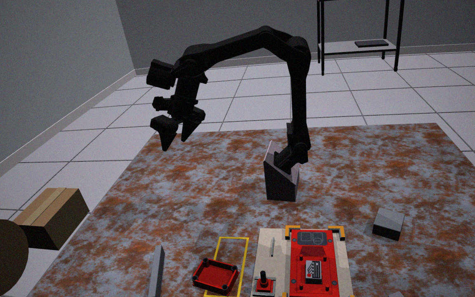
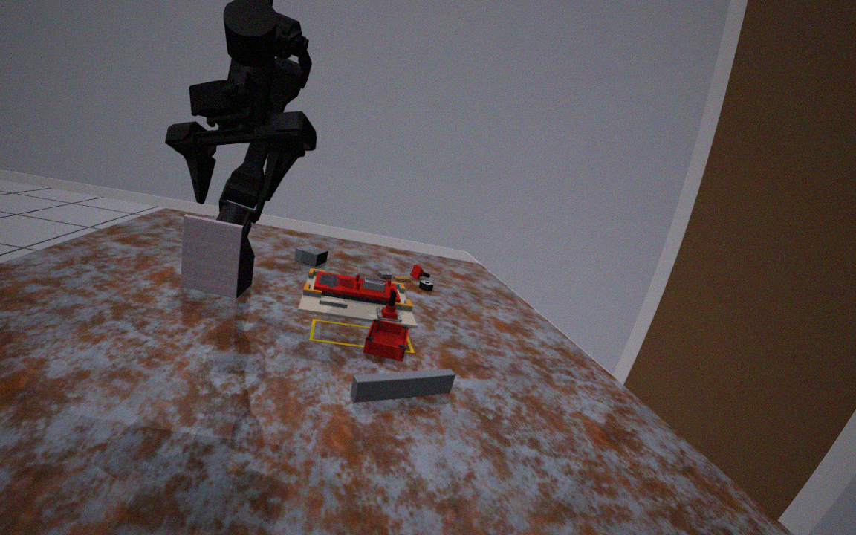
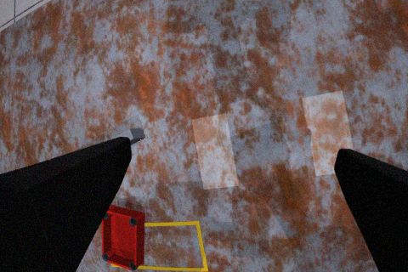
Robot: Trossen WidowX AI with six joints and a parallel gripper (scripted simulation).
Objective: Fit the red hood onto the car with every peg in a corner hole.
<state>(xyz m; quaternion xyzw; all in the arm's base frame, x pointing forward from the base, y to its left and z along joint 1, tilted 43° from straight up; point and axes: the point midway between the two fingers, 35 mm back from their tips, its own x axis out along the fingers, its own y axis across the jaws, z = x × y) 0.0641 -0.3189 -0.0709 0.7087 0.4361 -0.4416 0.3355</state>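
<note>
My gripper tip is now 26 cm short of the red hood, 14 cm to the right of it and 23 cm above it. Round my gripper tip: engine block (25 cm ahead, 38 cm to the left, 21 cm below); then jig (22 cm ahead, 36 cm to the left, 22 cm below).
</note>
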